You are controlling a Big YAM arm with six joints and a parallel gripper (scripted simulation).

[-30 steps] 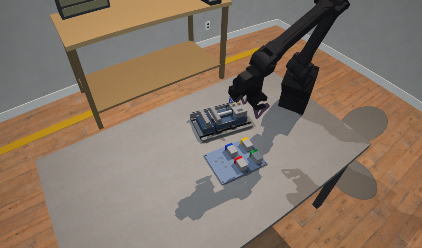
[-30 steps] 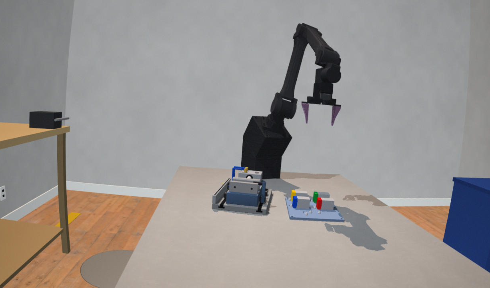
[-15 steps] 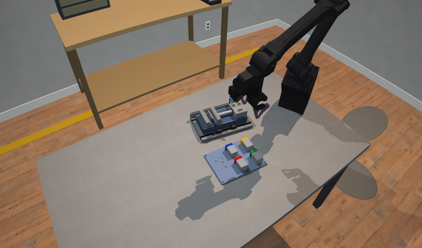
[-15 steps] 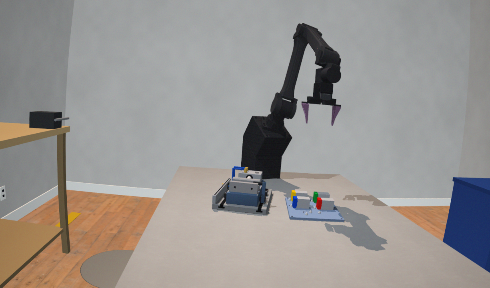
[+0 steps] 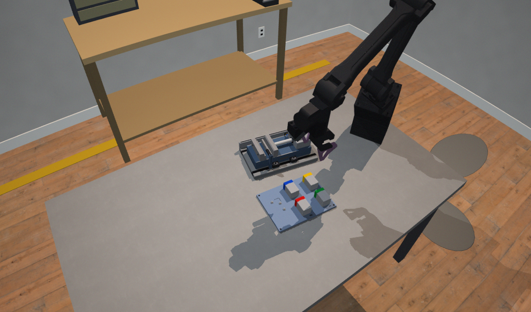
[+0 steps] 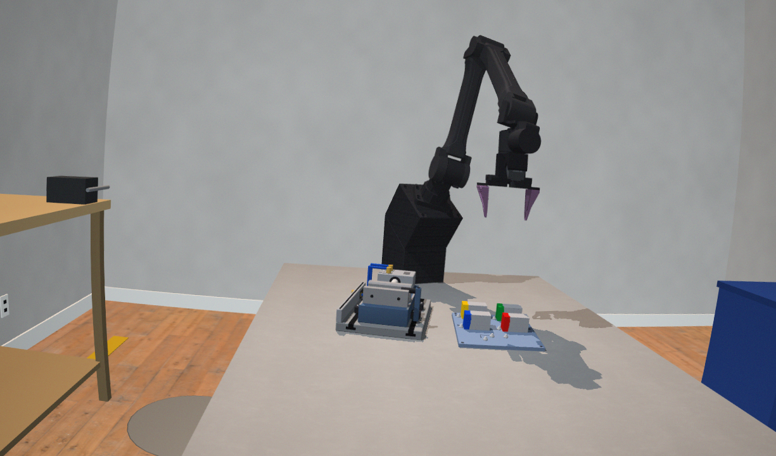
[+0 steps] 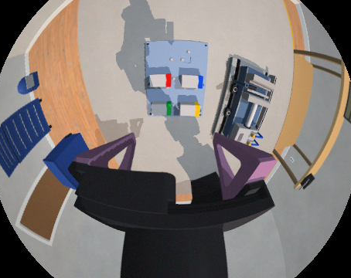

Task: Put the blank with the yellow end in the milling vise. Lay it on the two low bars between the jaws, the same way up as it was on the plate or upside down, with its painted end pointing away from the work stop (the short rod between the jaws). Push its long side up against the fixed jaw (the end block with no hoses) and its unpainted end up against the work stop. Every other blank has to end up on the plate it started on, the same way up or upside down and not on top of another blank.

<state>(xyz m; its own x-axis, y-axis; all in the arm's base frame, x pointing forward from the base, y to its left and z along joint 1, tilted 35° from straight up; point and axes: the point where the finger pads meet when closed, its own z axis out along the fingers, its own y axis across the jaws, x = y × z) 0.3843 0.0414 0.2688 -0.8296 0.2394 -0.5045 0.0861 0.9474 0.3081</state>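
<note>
Right now my hand is 60 mm past the yellow-ended blank, 40 mm to the left of it and 250 mm above it. Round my hand: blue-ended blank (30 mm ahead, 50 mm to the right, 250 mm below); then red-ended blank (50 mm ahead, 40 mm to the left, 250 mm below); then green-ended blank (40 mm behind, 50 mm to the left, 250 mm below).
</note>
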